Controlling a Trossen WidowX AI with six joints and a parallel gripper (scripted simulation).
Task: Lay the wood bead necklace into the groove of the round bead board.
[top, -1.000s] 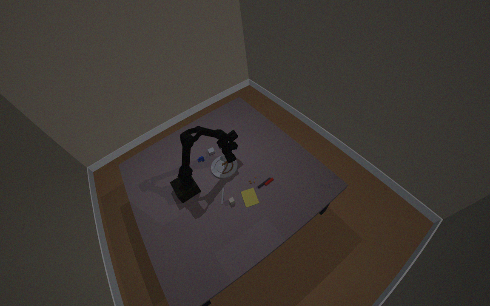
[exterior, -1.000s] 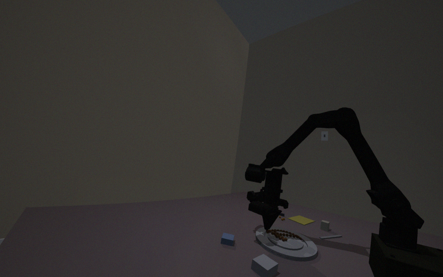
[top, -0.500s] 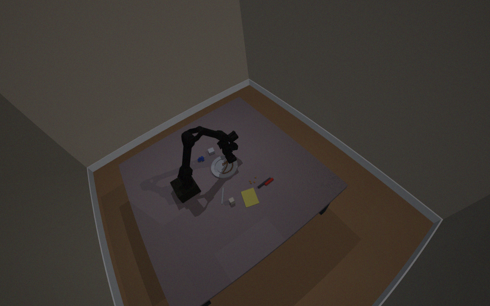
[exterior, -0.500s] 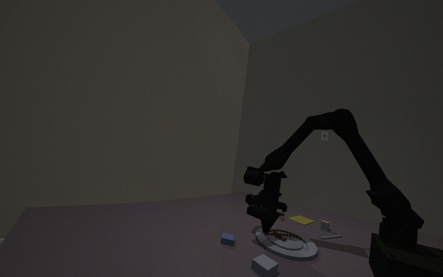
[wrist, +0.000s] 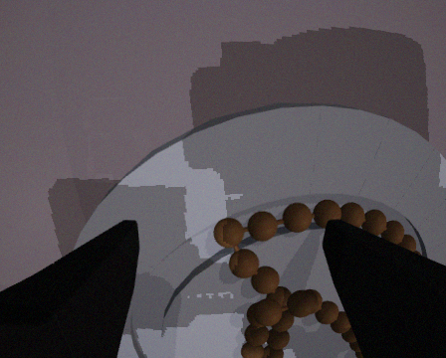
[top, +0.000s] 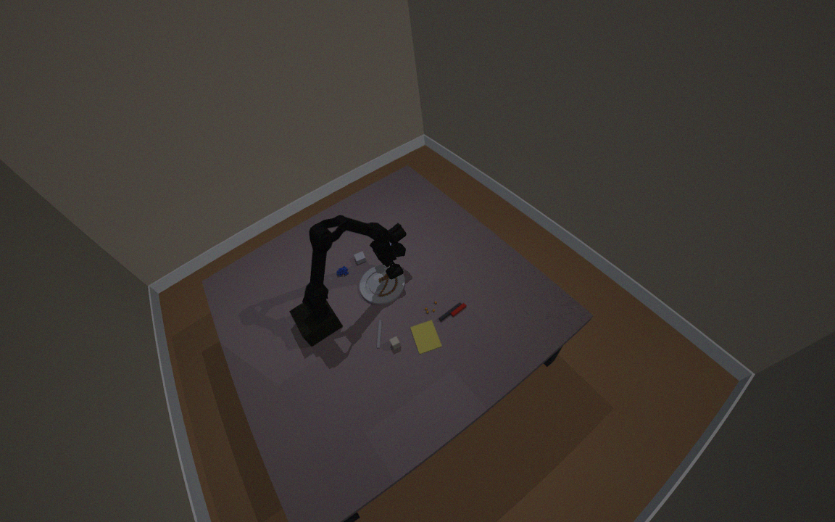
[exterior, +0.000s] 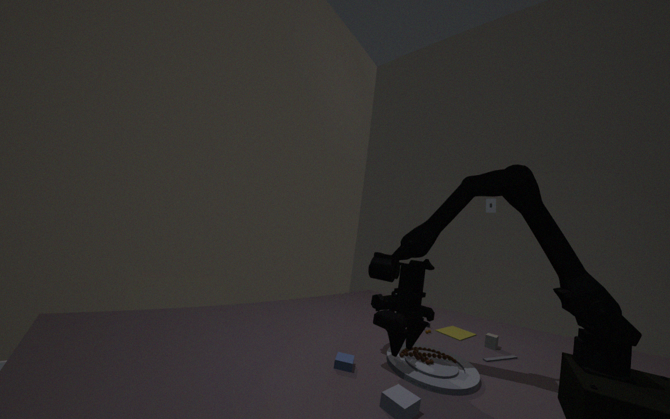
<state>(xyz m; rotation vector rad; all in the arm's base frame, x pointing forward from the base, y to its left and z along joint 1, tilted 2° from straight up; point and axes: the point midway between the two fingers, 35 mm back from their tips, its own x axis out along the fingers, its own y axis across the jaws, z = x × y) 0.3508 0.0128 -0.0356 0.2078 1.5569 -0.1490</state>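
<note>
Right now the round bead board is 7 cm behind my gripper tip, 2 cm to the right of it and 1 cm below it. Round my gripper tip: grey block 5 cm behind, 17 cm to the left; blue block 8 cm ahead, 12 cm to the left, 1 cm below; thin stick 22 cm behind, 20 cm to the right, 1 cm below.
</note>
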